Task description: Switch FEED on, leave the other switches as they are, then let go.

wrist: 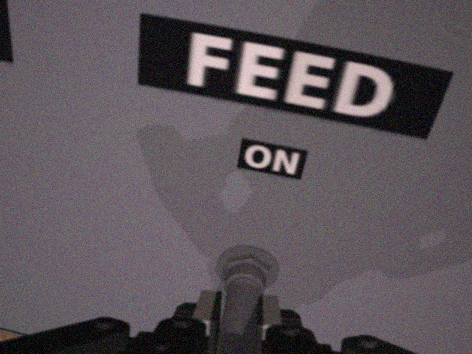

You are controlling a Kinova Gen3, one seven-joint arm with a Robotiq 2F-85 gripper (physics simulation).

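Places are measured from the arm's base along level axes (x right, y ahead, z up), in millimetres.
Pixels of known places: gripper, fingertip midpoint: (pixel 238 320).
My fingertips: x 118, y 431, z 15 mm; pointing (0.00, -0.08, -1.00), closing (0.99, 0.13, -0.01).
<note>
Ahead of a thing's pixels: the offset from my fingertips to its top centre. "pt": to the spot under its first point. Level surfaces: height alone.
The FEED switch lever {pt dz +13, dx +0, dy +13 mm} (pixel 243 299) is a grey metal rod. It rises from a round collar {pt dz -3, dx +8, dy +20 mm} (pixel 271 267) on the grey panel, below the small ON label {pt dz +18, dx +0, dy +58 mm} (pixel 272 159) and the large FEED label {dz +35, dx +0, dy +80 mm} (pixel 289 75). The rod looks foreshortened, pointing towards the camera and the bottom of the view. My gripper (pixel 238 320) is shut on the lever, with one pad against each side. The lower part of the view hides the panel behind the fingers, and no OFF label shows. I cannot tell the exact tilt of the lever.
Part of another black label {pt dz +29, dx -81, dy +79 mm} (pixel 4 35) shows at the upper left edge. The grey panel (pixel 75 175) fills most of the view, with shadows across it. A strip of orange-brown surface {dz -102 mm} (pixel 7 335) shows at the lower left, beyond the panel's edge.
</note>
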